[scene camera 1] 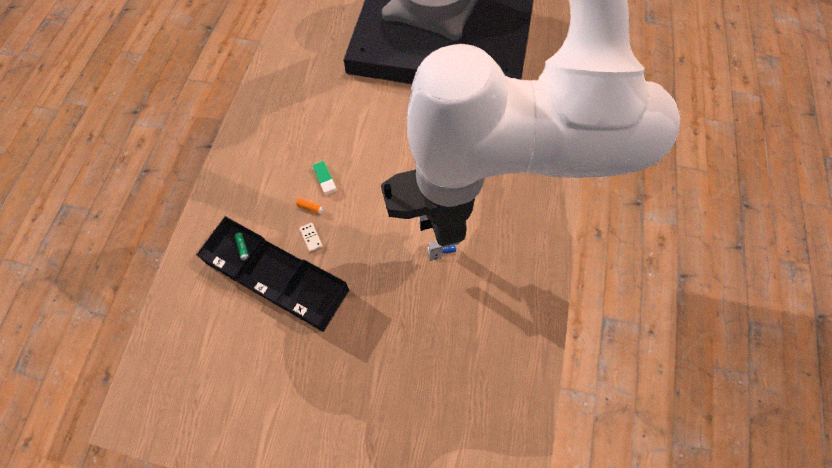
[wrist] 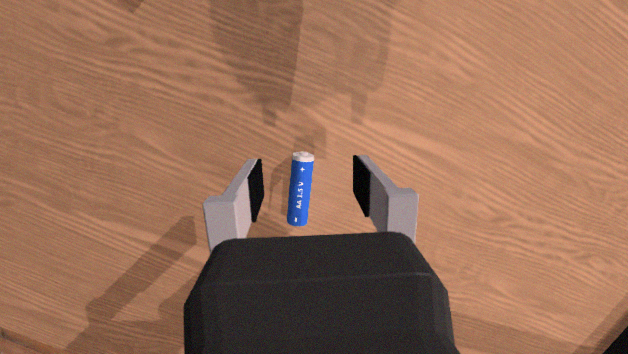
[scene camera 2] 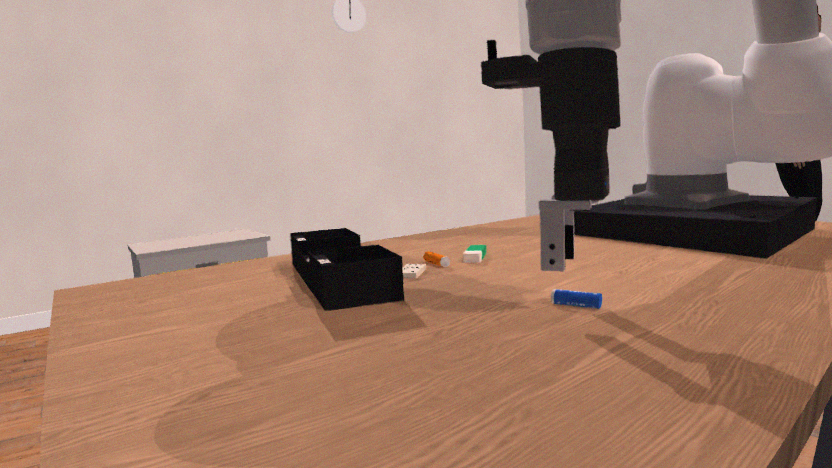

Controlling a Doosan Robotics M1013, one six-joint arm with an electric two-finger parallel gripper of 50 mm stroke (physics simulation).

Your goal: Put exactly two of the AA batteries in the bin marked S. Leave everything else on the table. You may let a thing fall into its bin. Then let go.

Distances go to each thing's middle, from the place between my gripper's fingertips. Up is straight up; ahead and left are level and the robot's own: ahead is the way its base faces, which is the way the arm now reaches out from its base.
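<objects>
With the blue AA battery (scene camera 2: pixel 573 298) as my reference, my hand is 3 cm above it, 2 cm to the right of it and 1 cm past it. The black three-part tray (scene camera 1: pixel 308 292) sits 2 cm below my hand, 23 cm to the right of it and 15 cm ahead of it.
</objects>
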